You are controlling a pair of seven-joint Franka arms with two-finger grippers.
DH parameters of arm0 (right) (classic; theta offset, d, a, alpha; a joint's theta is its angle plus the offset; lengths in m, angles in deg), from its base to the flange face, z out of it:
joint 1: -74.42 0.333 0 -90
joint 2: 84.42 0 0 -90
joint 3: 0.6 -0.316 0.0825 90
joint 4: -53.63 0 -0.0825 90
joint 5: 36.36 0.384 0 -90
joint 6: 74.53 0 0.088 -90
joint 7: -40.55 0.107 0 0
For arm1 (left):
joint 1: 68.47 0.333 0 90
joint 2: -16.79 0 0 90
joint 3: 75.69 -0.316 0.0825 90
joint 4: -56.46 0 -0.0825 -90
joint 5: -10.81 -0.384 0 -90
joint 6: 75.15 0 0.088 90
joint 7: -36.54 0.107 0 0
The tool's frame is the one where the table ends.
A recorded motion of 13 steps. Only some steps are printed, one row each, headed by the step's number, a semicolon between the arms.
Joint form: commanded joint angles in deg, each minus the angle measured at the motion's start. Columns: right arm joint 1, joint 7, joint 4, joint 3, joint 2, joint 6, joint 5; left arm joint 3, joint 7, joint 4, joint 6, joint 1, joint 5, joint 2.
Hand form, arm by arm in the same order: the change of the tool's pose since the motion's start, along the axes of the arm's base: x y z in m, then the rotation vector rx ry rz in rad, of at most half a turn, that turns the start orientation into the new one. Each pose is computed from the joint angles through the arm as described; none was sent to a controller.
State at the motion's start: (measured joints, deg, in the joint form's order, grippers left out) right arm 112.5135 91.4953 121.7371 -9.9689 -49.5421 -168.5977 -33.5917; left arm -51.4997 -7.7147 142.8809 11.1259 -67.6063 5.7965 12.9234
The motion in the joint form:
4: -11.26 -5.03 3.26 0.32 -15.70 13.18 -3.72; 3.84 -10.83 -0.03 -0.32 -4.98 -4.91 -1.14
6: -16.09 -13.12 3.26 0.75 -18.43 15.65 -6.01; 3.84 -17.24 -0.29 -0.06 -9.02 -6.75 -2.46
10: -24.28 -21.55 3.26 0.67 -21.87 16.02 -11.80; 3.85 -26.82 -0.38 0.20 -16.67 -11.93 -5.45
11: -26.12 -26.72 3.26 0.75 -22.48 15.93 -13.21; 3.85 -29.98 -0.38 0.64 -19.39 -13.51 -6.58
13: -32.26 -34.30 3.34 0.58 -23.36 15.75 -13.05; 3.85 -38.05 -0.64 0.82 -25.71 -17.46 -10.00
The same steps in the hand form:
4: 0.0271 -0.1511 0.1406 -0.0739 -0.0542 -0.0833; -0.0278 -0.0690 -0.0085 0.0773 -0.0378 0.0340
6: 0.0443 -0.2112 0.1670 -0.0910 -0.0752 -0.0358; -0.0397 -0.1018 -0.0175 0.1011 -0.0580 0.0730
10: 0.0684 -0.3065 0.2038 -0.1507 -0.1539 -0.0406; -0.0653 -0.1610 -0.0426 0.1707 -0.1069 0.0976
11: 0.0728 -0.3289 0.2106 -0.1623 -0.1644 0.0130; -0.0763 -0.1827 -0.0521 0.1860 -0.1276 0.1001
13: 0.0839 -0.3895 0.2193 -0.1485 -0.1606 0.0393; -0.1038 -0.2315 -0.0814 0.2326 -0.1709 0.1167

